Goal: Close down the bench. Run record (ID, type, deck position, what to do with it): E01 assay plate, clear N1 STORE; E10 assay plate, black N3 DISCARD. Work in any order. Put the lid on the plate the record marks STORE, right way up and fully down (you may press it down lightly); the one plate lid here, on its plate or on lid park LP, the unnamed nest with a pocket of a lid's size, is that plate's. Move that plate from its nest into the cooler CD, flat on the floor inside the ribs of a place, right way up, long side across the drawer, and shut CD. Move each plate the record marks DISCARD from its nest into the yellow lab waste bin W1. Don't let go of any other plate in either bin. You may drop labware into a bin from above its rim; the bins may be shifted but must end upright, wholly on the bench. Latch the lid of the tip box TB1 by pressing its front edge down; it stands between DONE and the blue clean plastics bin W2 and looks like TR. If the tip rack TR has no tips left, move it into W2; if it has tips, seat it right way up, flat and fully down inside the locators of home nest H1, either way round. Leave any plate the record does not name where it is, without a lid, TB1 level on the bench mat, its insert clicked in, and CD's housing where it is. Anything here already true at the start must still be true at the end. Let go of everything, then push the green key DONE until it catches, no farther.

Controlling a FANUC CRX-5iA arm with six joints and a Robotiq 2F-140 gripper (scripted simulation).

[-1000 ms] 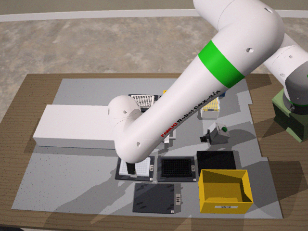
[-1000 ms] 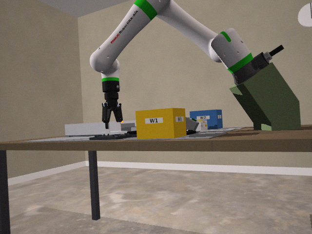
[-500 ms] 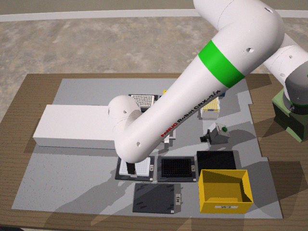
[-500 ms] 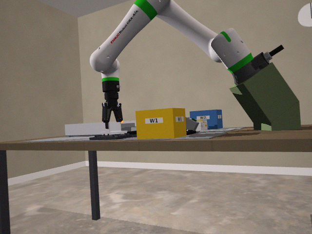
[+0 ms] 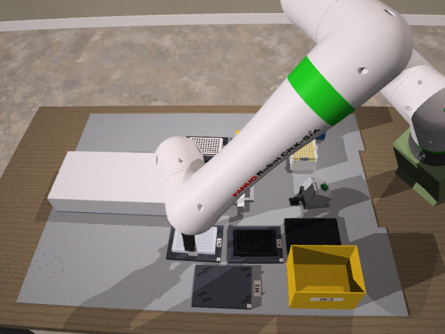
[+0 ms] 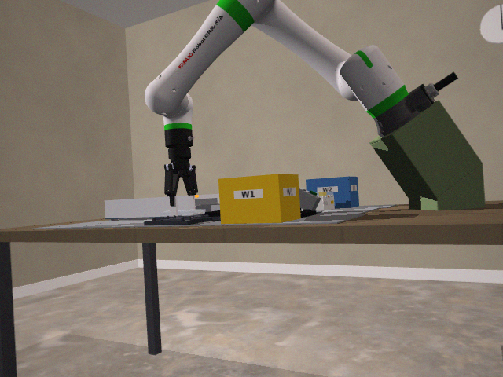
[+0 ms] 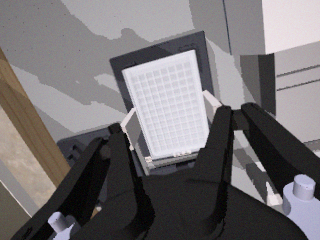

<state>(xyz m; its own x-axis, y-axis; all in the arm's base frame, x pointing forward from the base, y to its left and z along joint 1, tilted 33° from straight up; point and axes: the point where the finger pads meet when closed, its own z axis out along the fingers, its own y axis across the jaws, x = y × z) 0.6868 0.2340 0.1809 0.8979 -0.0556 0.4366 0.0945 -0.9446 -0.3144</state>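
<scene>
Now: the nest N1 4 cm below my hand. Also, from my hand: black plate: 18 cm behind, 2 cm to the right, 2 cm below; home nest H1: 11 cm behind, 12 cm to the left, 4 cm below; nest N3: 18 cm behind, 2 cm to the right, 4 cm below.
</scene>
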